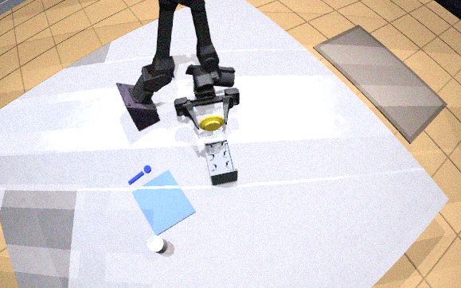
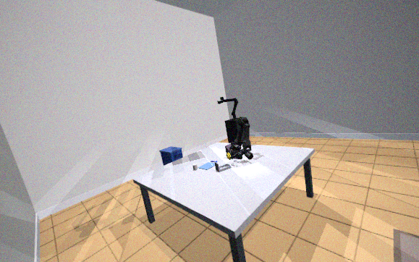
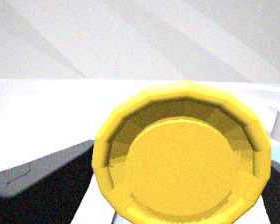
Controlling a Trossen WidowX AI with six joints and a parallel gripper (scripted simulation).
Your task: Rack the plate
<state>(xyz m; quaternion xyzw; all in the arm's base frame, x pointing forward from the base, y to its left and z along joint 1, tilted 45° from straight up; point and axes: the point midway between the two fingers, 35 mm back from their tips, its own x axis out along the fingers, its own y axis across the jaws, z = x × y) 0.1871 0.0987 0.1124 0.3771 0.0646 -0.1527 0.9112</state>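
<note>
Now: the grey dish rack 8 cm below my gripper tip, 7 cm ahead of it and 2 cm to the right of it. The rest, counted from my gripper tip: blue spoon 24 cm to the right, 10 cm below, 3 cm behind; then yellow plate 1 cm behind; then light blue mat 22 cm to the right, 10 cm below, 9 cm ahead.
</note>
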